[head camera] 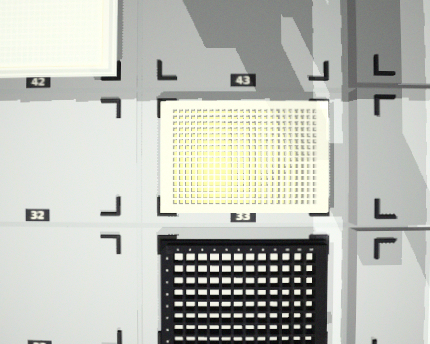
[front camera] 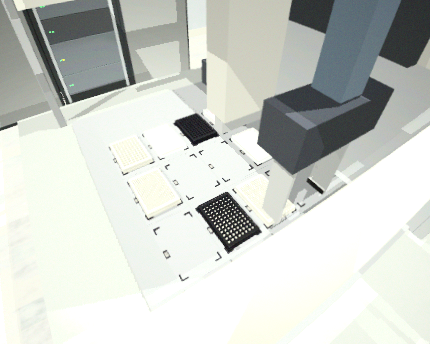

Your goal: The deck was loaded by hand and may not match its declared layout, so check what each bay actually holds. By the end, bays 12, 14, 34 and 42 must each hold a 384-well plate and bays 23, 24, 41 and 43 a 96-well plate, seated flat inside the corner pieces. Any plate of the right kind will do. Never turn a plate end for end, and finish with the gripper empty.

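Places are measured from the robot's base along level axes (x ahead, y left, z up), in centimetres.
Where they show: gripper, fingertip midpoint: [front camera: 294,200]; robot's base at its link origin: [front camera: 109,147].
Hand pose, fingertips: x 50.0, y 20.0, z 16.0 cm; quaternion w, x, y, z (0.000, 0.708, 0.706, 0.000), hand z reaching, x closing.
Each offset is from my fingertips to the centre of the thing. "*": to the spot under its first point.
My gripper [front camera: 296,206] is open and empty, its jaws hanging above the bay 33 and 43 side; they do not show in the head view. A white 384-well plate {dx -10.8, dy +5.7, dz -15.3 cm} [front camera: 252,190] [head camera: 243,157] sits in bay 33, inside its corners. A black 96-well plate {dx -10.8, dy -5.0, dz -15.3 cm} [front camera: 229,221] [head camera: 243,297] sits in bay 23. Bay 43 {* dx -10.8, dy +14.2, dz -16.0 cm} [head camera: 242,50] holds no plate. A pale plate with a fine well grid {dx -27.2, dy +16.4, dz -15.3 cm} [front camera: 247,142] [head camera: 50,35] is in bay 42, partly cut off. White plates stand in bay 11 {* dx -42.7, dy -15.5, dz -14.6 cm} [front camera: 131,152] and bay 12 {* dx -26.2, dy -15.8, dz -14.8 cm} [front camera: 154,192]. A black plate {dx -43.6, dy +5.7, dz -15.3 cm} [front camera: 196,128] is in bay 31.
Bay 32 {* dx -25.7, dy +5.9, dz -16.0 cm} [head camera: 55,155] and bay 13 {* dx -10.5, dy -16.0, dz -16.0 cm} [front camera: 185,245] hold no plate. A very pale plate {dx -43.6, dy -5.0, dz -15.3 cm} [front camera: 166,141] in bay 21 is washed out. Corner pieces {* dx -0.5, dy +1.7, dz -14.6 cm} [head camera: 382,210] of further bays show right of bay 33. A beige column [front camera: 245,60] hides most of bay 41.
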